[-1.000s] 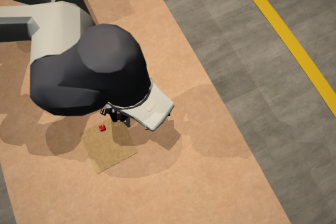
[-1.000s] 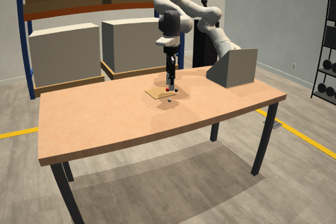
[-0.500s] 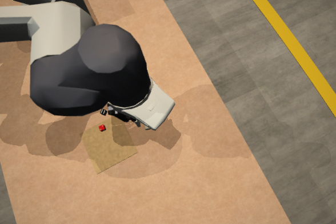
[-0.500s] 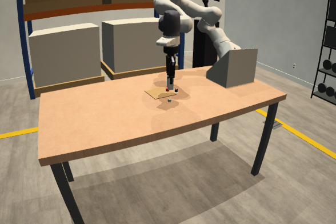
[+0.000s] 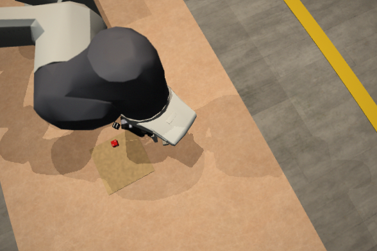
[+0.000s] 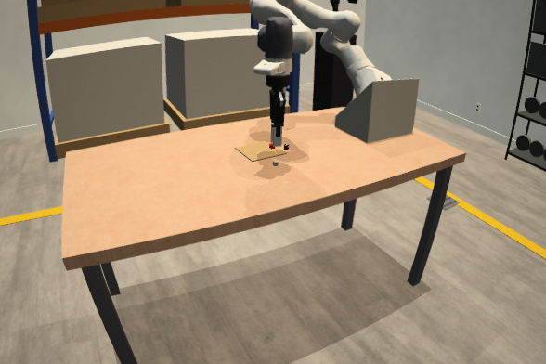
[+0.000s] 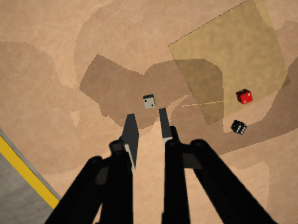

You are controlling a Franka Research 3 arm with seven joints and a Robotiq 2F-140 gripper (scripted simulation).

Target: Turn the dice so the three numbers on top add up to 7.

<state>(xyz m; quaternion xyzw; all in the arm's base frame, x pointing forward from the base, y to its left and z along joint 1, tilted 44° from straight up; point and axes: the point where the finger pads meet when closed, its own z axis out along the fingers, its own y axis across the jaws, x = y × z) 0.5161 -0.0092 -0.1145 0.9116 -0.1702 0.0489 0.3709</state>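
Right now the white die is 10 cm below my hand. Round my hand: black die (11 cm behind, 10 cm to the right, 10 cm below); red die (6 cm behind, 13 cm to the right, 10 cm below); tan mat (2 cm behind, 13 cm to the right, 11 cm below).
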